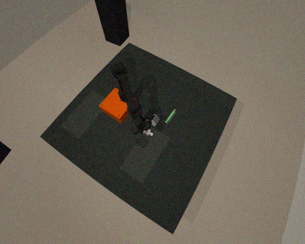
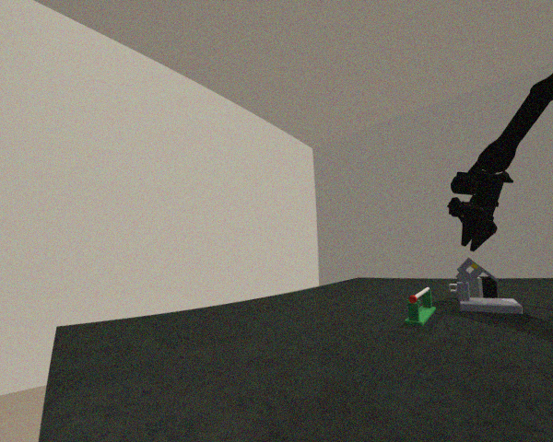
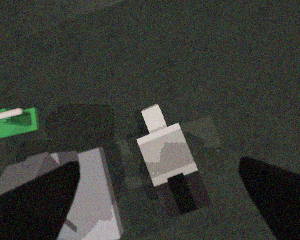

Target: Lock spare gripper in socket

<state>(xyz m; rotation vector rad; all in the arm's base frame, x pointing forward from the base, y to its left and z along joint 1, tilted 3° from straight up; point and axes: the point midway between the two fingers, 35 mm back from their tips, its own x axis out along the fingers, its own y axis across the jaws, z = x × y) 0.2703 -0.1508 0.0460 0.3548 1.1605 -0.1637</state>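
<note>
Right now the spare gripper is 110 mm below my gripper tip. The rest, counted from my gripper tip: green stand: 230 mm to the left, 110 mm below, 110 mm ahead; grey mount: 120 mm to the left, 80 mm below.
</note>
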